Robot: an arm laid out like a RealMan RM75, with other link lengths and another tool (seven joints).
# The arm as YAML. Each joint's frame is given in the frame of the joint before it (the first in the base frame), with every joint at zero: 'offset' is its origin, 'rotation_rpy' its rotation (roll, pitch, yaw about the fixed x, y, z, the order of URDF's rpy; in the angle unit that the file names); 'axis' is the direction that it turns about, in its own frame. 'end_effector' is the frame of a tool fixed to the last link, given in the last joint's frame.
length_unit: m
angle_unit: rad
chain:
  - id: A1
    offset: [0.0, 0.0, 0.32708]
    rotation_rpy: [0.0, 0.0, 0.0]
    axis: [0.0, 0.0, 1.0]
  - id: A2
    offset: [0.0, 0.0, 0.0]
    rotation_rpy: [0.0, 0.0, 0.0]
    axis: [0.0, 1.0, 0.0]
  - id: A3
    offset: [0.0, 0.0, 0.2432]
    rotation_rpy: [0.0, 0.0, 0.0]
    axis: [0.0, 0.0, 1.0]
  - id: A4
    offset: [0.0, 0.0, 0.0]
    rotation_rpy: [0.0, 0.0, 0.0]
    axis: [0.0, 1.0, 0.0]
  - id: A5
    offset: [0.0, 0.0, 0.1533]
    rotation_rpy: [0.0, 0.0, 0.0]
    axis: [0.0, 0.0, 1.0]
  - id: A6
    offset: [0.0, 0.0, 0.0]
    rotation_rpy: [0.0, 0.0, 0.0]
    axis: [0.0, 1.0, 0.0]
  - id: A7
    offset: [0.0, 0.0, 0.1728]
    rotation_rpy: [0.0, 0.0, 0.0]
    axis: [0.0, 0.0, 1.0]
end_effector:
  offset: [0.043, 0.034, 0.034]
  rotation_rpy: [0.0, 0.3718, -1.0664]
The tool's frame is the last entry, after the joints.
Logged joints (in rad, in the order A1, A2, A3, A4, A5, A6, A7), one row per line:
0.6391 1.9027 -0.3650 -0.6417 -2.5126 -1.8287 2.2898
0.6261 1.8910 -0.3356 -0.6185 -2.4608 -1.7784 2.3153
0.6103 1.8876 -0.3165 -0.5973 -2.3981 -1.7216 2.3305
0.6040 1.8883 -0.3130 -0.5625 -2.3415 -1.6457 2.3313
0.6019 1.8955 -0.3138 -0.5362 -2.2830 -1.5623 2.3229
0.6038 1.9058 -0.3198 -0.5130 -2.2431 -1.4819 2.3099
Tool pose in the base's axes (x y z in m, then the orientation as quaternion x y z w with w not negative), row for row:
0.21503 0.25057 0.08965 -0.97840 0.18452 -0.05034 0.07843
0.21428 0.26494 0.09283 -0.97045 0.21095 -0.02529 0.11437
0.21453 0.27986 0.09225 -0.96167 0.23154 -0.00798 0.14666
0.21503 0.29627 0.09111 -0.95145 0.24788 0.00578 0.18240
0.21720 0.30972 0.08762 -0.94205 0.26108 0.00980 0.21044
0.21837 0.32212 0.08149 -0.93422 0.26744 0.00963 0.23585
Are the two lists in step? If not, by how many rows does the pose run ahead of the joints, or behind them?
The pose runs 1 row ahead of the joints: the pose in row i belongs to the joints in row i + 1.
